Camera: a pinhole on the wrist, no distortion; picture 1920 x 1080 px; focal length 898.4 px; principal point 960.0 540.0 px. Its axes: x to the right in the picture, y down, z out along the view. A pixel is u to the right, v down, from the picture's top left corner.
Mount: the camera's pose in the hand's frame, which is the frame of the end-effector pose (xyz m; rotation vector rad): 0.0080 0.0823 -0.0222 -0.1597 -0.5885 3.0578
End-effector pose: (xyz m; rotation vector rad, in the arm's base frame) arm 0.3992 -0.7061 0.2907 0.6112 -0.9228 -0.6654
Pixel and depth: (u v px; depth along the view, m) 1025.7 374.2 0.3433
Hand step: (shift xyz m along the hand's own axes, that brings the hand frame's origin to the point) -0.0527 0.0155 0.3160
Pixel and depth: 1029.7 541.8 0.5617
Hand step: -0.0943 -0.1241 0.4919
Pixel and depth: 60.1 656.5 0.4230
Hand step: 0.3848 -0.1427 0.3888
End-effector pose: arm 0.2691 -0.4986 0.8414 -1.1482 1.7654 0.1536
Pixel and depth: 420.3 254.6 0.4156
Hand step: 0.2132 0.0410 0.4346
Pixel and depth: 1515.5 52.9 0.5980
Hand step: -0.4212 0.1784 0.6150
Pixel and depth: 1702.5 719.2 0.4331
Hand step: -0.3937 -0.1425 0.3113
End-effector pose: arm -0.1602 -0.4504 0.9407 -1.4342 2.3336 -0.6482
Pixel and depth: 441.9 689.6 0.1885
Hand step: 0.0962 -0.0210 0.1507
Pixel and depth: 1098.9 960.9 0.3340
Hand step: -0.0790 -0.1840 0.2232
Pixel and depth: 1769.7 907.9 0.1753
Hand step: -0.1678 -0.0423 0.0979
